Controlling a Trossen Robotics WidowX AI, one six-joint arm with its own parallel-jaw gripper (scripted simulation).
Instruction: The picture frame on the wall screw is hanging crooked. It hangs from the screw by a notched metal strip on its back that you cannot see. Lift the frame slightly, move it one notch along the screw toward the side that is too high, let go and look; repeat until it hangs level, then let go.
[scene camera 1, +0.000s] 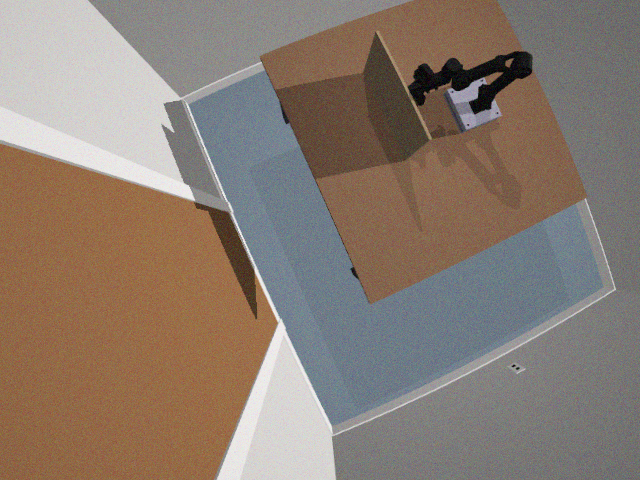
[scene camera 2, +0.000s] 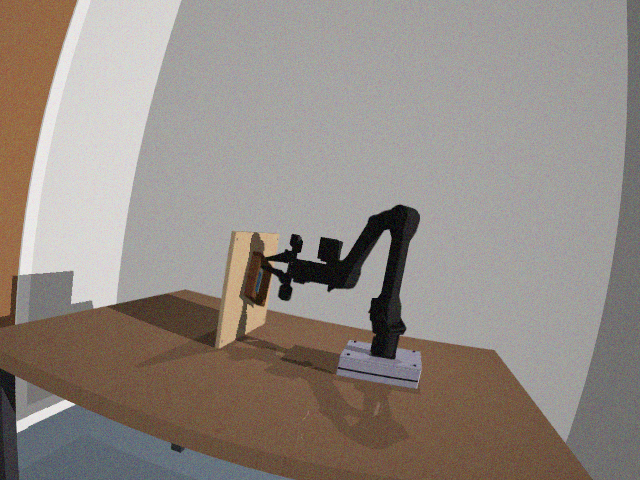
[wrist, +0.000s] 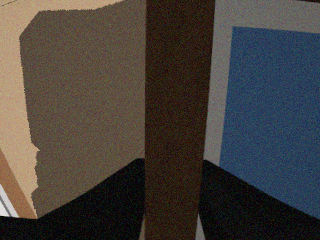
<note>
My gripper (scene camera 2: 262, 262) carries a picture frame (scene camera 2: 258, 280). Further things: a wall panel (scene camera 2: 238, 315).
The picture frame is seen too in the wrist view (wrist: 230, 89). My gripper is seen too in scene camera 1 (scene camera 1: 404, 92) and in the wrist view (wrist: 171, 169). The wall panel is seen too in scene camera 1 (scene camera 1: 385, 80) and in the wrist view (wrist: 79, 79).
</note>
